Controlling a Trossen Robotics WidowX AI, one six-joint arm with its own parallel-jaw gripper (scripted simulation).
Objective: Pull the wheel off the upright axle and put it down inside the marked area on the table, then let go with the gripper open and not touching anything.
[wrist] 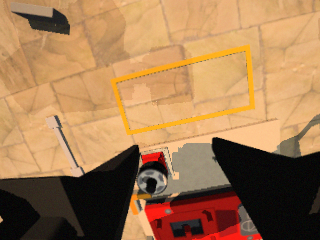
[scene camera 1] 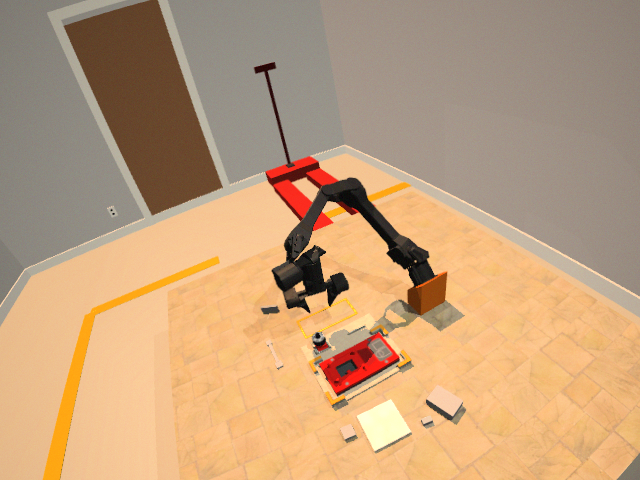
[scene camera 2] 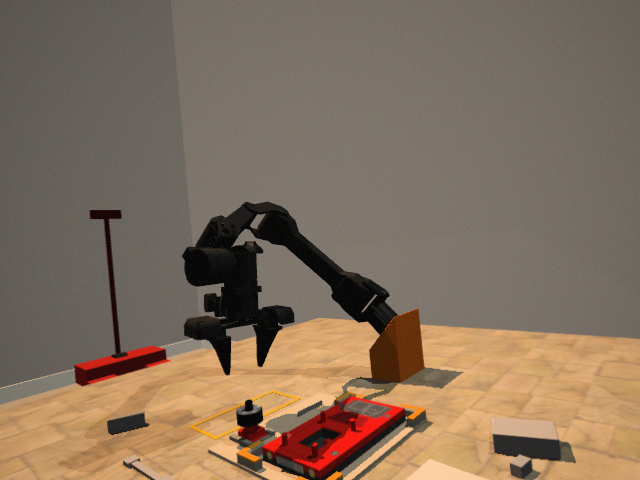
Labels:
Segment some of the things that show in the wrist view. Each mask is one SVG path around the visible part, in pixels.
My gripper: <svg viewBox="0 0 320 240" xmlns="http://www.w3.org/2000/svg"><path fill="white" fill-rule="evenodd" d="M139 146L133 145L114 158L109 159L79 177L56 175L0 179L0 217L2 218L0 223L0 240L121 240L139 168ZM211 138L211 149L263 240L320 240L320 151L291 158L222 138Z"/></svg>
A wheel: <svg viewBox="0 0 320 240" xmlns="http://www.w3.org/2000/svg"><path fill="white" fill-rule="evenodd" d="M149 161L141 166L136 178L136 184L143 193L158 195L167 188L168 172L163 164ZM149 178L154 178L157 181L156 191L153 194L146 192L147 180Z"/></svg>

